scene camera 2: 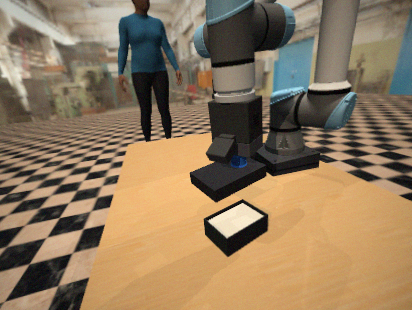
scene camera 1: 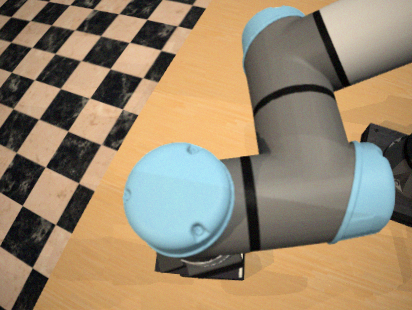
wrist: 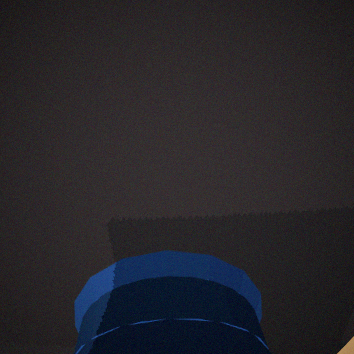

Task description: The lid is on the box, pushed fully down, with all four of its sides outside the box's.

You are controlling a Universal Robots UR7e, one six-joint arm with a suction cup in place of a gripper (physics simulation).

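Places are measured from the arm's base along level axes (x ahead, y left, z up), in millimetres.
Pixels of known places: hand, tool point: [scene camera 2: 239, 169] [wrist: 166, 278]; arm's base, link origin: [scene camera 2: 284, 147] [scene camera 1: 411, 170].
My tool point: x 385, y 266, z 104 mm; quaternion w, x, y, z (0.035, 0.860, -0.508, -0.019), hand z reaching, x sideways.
For each thing: its top centre in the pictures, then the offset to it from my tool point. Level surfaces: height alone.
- black lid, top centre: [wrist: 260, 214] [scene camera 2: 227, 165] dx +30, dy +4, dz +17 mm
- open black box, top centre: [scene camera 2: 235, 216] dx +13, dy +0, dz -118 mm
- wooden table, surface height: dz -166 mm
The black lid [scene camera 1: 169, 265] [scene camera 2: 216, 185] [wrist: 175, 125] hangs level from my blue suction cup [scene camera 2: 239, 162] [wrist: 167, 300], which meets its top face. In scene camera 2 it is raised well off the table, with a gap between it and the box. The open black box [scene camera 2: 245, 237] stands upright on the table, its pale inside showing. In scene camera 1 the arm hides the cup and most of the lid and box; a pale strip of the box [scene camera 1: 240, 273] shows at the lid's right front. The wrist view does not show the box.
The arm's dark base [scene camera 1: 402, 197] [scene camera 2: 292, 162] stands on the wooden table [scene camera 1: 320, 280] [scene camera 2: 165, 215], to the right in both scene views. A checkered floor [scene camera 1: 70, 110] [scene camera 2: 55, 245] borders the table on the left. A person [scene camera 2: 144, 45] stands behind the table.
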